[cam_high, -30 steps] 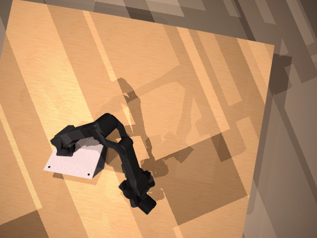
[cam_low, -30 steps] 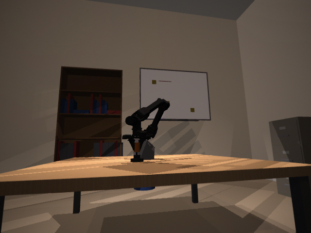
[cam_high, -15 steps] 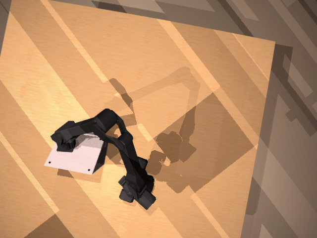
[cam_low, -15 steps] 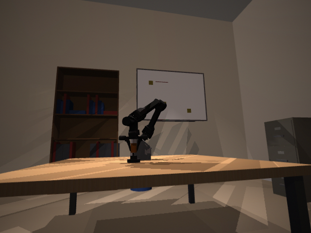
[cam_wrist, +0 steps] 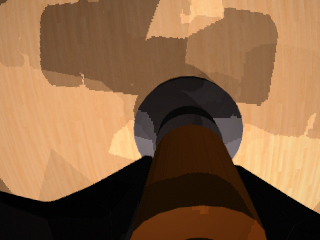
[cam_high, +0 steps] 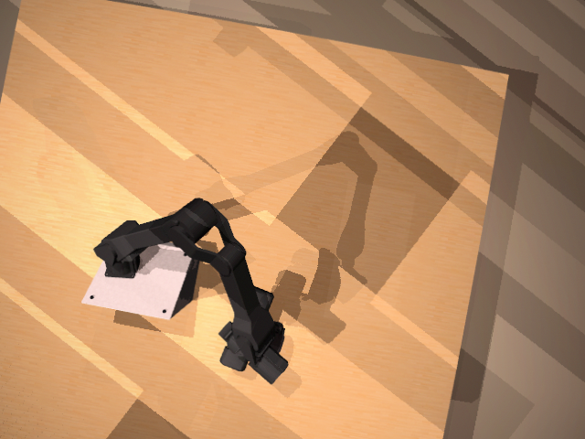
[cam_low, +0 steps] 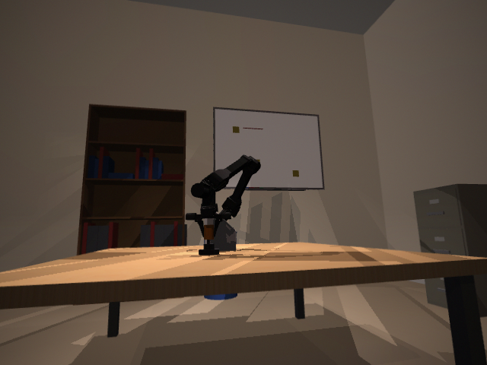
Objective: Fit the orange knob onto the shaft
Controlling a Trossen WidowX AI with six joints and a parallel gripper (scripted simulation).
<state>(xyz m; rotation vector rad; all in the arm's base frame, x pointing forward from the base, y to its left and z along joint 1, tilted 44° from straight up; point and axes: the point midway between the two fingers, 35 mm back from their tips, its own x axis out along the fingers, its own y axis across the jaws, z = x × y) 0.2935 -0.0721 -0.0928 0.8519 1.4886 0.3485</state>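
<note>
Now: the orange knob 20 mm above my gripper tip. From my gripper tip the other things lie so: dark round pedestal (40 mm below).
</note>
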